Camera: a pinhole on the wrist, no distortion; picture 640 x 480 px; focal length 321.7 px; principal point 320.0 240.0 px. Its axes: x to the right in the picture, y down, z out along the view. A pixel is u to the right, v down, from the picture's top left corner.
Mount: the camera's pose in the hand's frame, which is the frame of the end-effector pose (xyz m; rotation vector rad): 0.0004 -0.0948 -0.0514 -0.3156 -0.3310 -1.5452
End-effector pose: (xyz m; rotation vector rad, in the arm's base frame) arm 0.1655 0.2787 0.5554 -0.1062 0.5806 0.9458
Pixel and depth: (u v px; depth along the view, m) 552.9 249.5 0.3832
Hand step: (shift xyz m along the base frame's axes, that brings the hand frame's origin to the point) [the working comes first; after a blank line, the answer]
In the camera's frame: 0.2774 0.0113 0.3832

0.3313 0.0267 0.3109
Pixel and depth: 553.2 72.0 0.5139
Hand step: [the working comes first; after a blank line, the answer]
In the camera's frame: 0.3725 -0.2684 0.5139

0.2999 -0.1490 0.5801
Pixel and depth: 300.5 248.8 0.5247
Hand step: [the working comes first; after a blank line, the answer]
In the camera's frame: -0.0318 0.0144 0.5247

0.0661 0.2314 0.3698
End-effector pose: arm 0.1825 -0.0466 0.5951 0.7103 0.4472 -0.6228
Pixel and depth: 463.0 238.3 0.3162
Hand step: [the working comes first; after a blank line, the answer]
In the camera's frame: 0.1406 -0.0017 0.3162

-0.0177 -0.2664 0.1578
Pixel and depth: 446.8 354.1 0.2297
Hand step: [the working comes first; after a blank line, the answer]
In the camera's frame: 0.0905 0.0815 0.2297

0.0348 -0.2203 0.0482
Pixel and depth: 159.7 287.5 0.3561
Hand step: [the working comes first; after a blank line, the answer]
In the camera's frame: -0.1774 0.0526 0.3561

0.2098 -0.0395 0.2073
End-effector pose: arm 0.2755 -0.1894 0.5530 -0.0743 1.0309 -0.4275
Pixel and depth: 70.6 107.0 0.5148
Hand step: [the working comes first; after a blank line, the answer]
In the camera's frame: -0.3991 -0.2128 0.5148

0.2698 0.4824 0.1881
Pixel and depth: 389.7 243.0 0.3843
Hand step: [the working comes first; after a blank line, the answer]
In the camera's frame: 0.0833 0.0036 0.3843

0.2765 -0.0620 0.1778
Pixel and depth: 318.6 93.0 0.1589
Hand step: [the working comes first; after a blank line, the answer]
In the camera's frame: -0.0007 -0.0726 0.1589

0.0367 -0.0132 0.1164
